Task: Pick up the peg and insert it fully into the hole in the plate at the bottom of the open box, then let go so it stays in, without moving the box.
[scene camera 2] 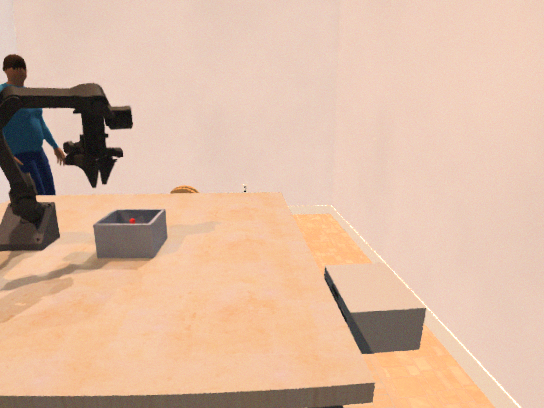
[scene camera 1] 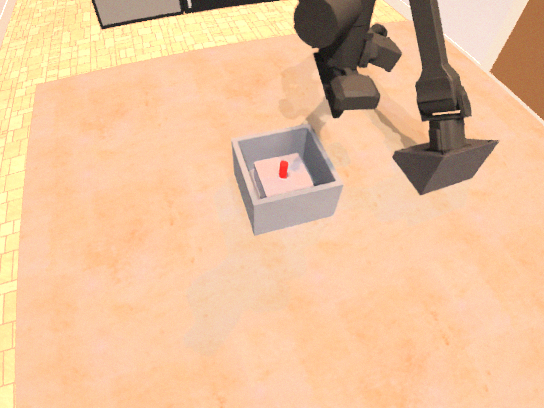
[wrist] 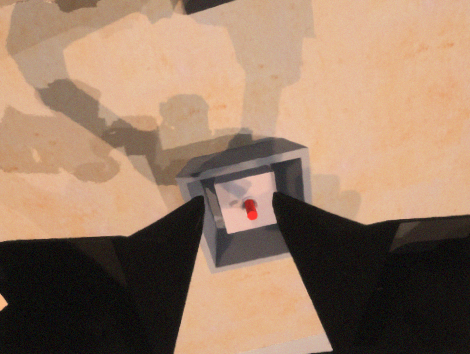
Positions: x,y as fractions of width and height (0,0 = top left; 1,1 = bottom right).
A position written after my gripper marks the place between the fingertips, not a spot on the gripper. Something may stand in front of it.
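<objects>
A grey box is visible in scene camera 1 (0.52,0.52), scene camera 2 (0.21,0.58) and the wrist view (0.62,0.46). My gripper appears in scene camera 1 (0.61,0.27), scene camera 2 (0.18,0.46) and the wrist view (0.51,0.57).
</objects>
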